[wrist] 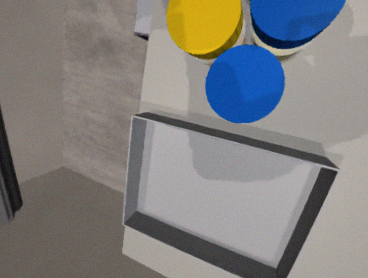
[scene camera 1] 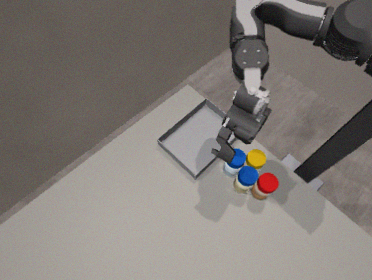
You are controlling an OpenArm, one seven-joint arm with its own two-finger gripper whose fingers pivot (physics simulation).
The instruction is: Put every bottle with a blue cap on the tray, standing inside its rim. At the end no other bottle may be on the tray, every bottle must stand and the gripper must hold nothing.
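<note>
A blue-capped bottle (scene camera 1: 236, 158) (wrist: 245, 84) stands beside the tray, outside its rim. A second blue-capped bottle (scene camera 1: 247, 176) (wrist: 296, 19) stands close to it, farther from the tray. The shallow grey tray (scene camera 1: 192, 140) (wrist: 215, 200) holds no bottle. A yellow-capped bottle (scene camera 1: 256, 158) (wrist: 204, 25) and a red-capped bottle (scene camera 1: 268, 183) stand in the same cluster; the red one does not show in the wrist view. My gripper (scene camera 1: 225, 149) is open and empty, above the near blue cap and the tray's side. One finger partly covers that cap in the scene view; the other finger is hidden there.
The yellow-capped bottle is close beside both blue-capped ones, and the red-capped one is close to the second blue one. The table edge (scene camera 1: 325, 200) runs behind the cluster. A dark post (scene camera 1: 340, 140) stands beyond that edge. Shadows fall over the bottles and part of the tray.
</note>
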